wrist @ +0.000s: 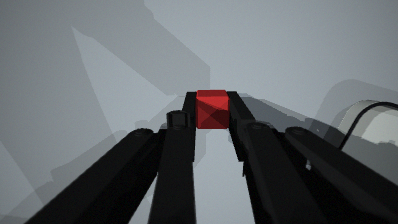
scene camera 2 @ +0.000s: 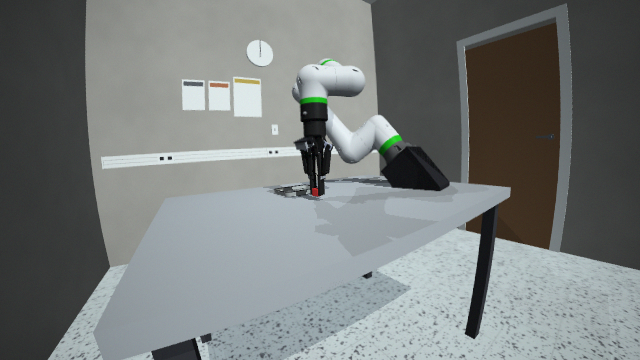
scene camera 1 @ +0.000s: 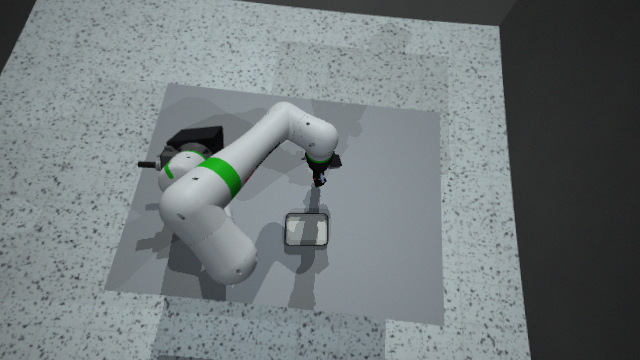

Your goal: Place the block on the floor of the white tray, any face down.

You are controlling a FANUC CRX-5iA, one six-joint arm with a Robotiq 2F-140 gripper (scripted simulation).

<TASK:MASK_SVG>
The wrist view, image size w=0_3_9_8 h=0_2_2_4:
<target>my gripper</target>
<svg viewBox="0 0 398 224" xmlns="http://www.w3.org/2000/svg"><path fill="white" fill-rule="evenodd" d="M196 92L186 93L182 110L174 110L166 114L167 122L161 125L158 133L154 133L153 130L147 128L139 128L130 132L24 224L128 224L156 176L157 180L147 224L197 224L193 176L196 138ZM227 91L230 97L228 129L238 161L243 162L242 177L246 177L255 224L398 224L398 185L307 129L297 126L288 127L285 129L285 133L278 132L269 122L256 120L236 91Z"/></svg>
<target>red block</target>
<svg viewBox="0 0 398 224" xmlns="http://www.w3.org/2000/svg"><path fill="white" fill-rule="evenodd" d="M198 90L195 98L196 128L227 129L229 127L230 97L225 90Z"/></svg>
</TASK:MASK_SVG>
